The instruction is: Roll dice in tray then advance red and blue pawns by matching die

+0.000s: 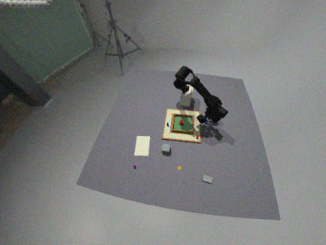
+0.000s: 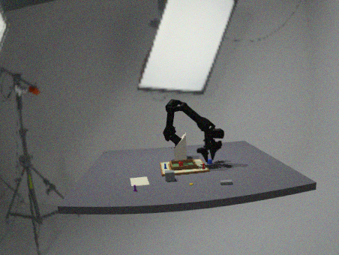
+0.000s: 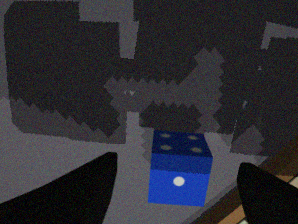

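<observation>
The red pawn is 160 mm ahead of my gripper tip, 60 mm to the right of it and 10 mm above it. Also, from my gripper tip: small yellow piece (400 mm ahead, 150 mm to the right, 20 mm below); then blue pawn (290 mm to the right, 100 mm ahead, 10 mm above); then white card (440 mm to the right, 290 mm ahead, 20 mm below).
</observation>
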